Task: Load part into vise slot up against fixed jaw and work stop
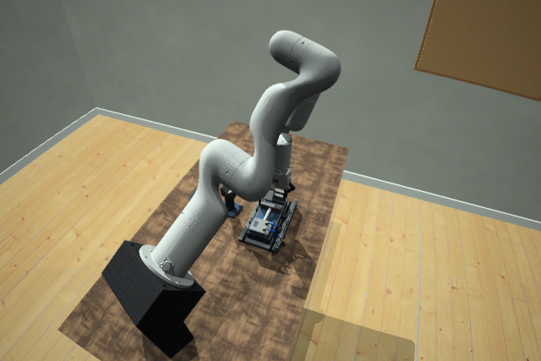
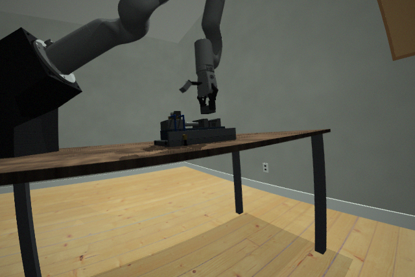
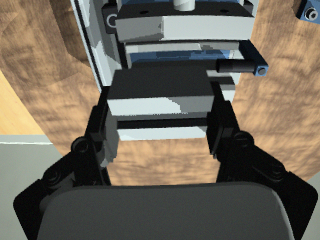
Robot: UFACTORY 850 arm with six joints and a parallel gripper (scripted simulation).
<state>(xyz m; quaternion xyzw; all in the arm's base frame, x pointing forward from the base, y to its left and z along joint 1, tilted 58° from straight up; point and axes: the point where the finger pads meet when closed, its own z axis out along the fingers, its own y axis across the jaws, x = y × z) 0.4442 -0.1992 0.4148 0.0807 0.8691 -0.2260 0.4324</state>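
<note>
Now: the moving jaw 2 cm behind my hand, 3 cm to the left of it and 7 cm below it. The rest, counted from my hand: cylinder rod: 7 cm behind, 6 cm to the left, 7 cm below; then work stop: 3 cm ahead, 6 cm to the left, 6 cm below; then part: 1 cm below.
</note>
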